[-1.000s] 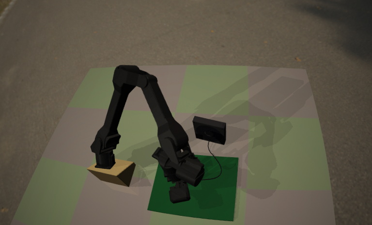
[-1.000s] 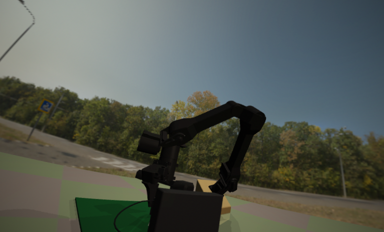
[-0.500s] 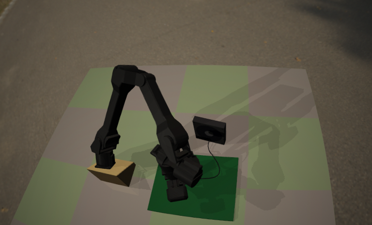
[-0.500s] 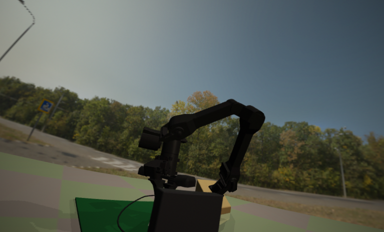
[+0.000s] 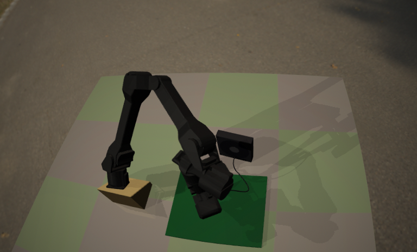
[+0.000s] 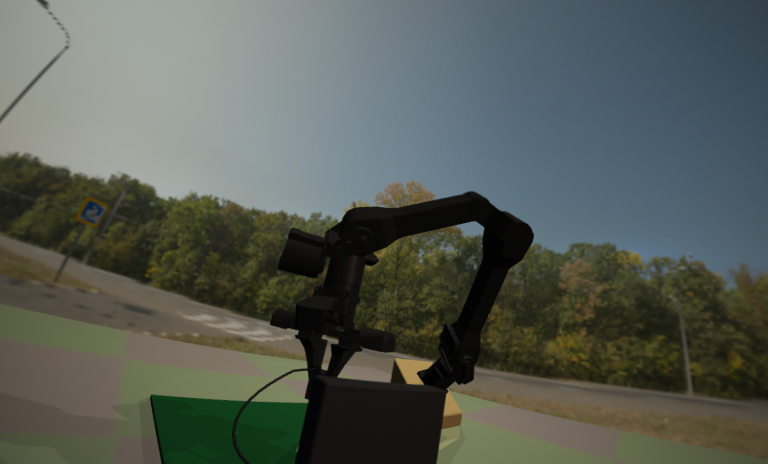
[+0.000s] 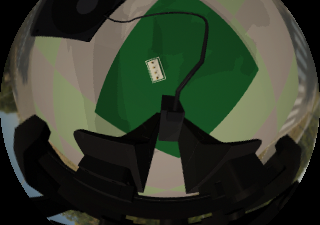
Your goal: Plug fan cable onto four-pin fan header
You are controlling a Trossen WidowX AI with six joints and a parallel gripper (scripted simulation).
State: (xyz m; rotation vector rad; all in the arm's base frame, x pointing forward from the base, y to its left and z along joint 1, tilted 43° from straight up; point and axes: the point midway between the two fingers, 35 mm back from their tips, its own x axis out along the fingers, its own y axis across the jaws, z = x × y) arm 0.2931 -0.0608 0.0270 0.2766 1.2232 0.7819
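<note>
The green board lies 8 cm below my gripper tip, 3 cm ahead of it and 1 cm to the right of it. From my gripper tip the other things lie so: black plug (1 cm ahead, 1 cm above); black fan (17 cm to the left, 9 cm ahead).
</note>
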